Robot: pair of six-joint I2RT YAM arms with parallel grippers.
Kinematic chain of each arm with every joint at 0, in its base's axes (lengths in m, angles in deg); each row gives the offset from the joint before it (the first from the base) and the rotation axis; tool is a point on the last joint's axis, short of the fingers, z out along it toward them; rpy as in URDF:
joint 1: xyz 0 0 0.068 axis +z
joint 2: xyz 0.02 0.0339 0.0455 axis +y
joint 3: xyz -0.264 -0.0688 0 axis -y
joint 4: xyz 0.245 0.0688 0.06 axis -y
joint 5: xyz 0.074 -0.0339 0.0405 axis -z
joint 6: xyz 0.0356 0 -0.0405 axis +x
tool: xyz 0 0 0 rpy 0 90 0
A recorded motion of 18 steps. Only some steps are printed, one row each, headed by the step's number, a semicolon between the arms.
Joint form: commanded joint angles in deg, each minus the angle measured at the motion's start. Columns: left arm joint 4, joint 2, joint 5, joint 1, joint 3, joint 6; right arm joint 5, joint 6, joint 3, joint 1, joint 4, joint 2.
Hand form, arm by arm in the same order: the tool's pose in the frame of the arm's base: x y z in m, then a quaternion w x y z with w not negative. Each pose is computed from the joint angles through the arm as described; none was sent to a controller.
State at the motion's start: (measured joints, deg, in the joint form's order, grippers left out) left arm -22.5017 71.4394 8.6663 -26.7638 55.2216 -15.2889; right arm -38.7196 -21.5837 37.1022 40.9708 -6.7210 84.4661
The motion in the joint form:
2: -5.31 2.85 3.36 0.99 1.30 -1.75; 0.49 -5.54 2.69 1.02 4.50 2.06
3: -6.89 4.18 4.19 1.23 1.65 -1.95; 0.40 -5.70 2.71 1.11 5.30 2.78
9: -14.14 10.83 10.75 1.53 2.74 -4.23; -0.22 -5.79 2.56 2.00 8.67 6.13
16: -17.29 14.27 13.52 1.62 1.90 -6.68; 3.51 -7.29 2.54 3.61 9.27 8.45
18: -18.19 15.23 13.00 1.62 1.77 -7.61; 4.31 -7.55 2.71 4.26 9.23 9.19
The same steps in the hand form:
2: 0.2456 -0.1268 0.2723 0.31460 0.10960 0.91502 -0.22750; 0.1953 0.2054 0.1628 0.28879 -0.59649 0.66365 0.34696
3: 0.2477 -0.1271 0.2663 0.29241 0.10702 0.92282 -0.22682; 0.1962 0.2069 0.1606 0.28960 -0.59806 0.66161 0.34746
9: 0.2525 -0.1321 0.2349 0.16646 0.08981 0.95088 -0.24506; 0.1973 0.2144 0.1483 0.28488 -0.60413 0.65458 0.35412
16: 0.2509 -0.1326 0.2128 0.09319 0.06278 0.96253 -0.24680; 0.1945 0.2205 0.1369 0.27840 -0.61831 0.65874 0.32596
18: 0.2508 -0.1322 0.2070 0.07754 0.05099 0.96699 -0.23732; 0.1931 0.2232 0.1338 0.27404 -0.62277 0.65897 0.32064

